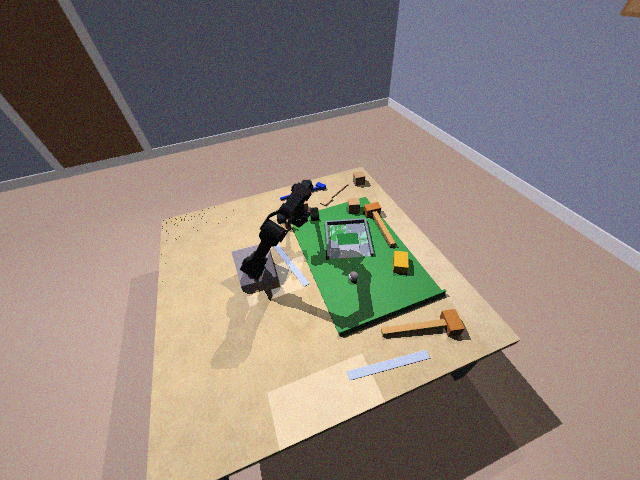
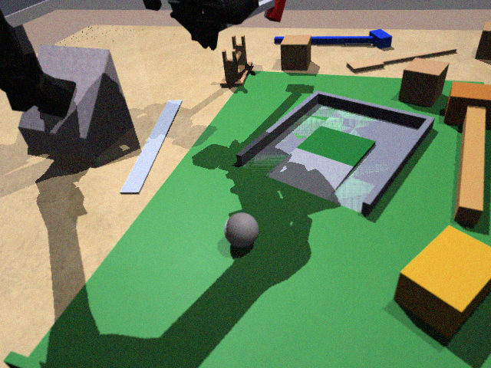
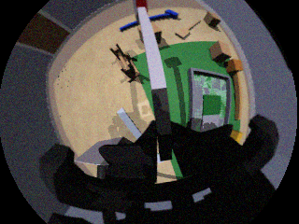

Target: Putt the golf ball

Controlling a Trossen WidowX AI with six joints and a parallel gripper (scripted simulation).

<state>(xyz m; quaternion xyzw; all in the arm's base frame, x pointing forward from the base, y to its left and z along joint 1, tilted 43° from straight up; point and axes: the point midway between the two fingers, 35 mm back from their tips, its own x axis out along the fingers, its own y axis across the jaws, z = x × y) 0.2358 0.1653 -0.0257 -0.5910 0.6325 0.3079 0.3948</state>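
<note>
My gripper tip is now 120 mm to the right of the red putter, 20 mm below it and 10 mm short of it. Round my gripper tip: green mat (240 mm ahead, 130 mm below, 120 mm to the right); golf ball (280 mm to the right, 180 mm ahead, 110 mm below); wooden stand (190 mm to the left, 100 mm below, 60 mm behind).
</note>
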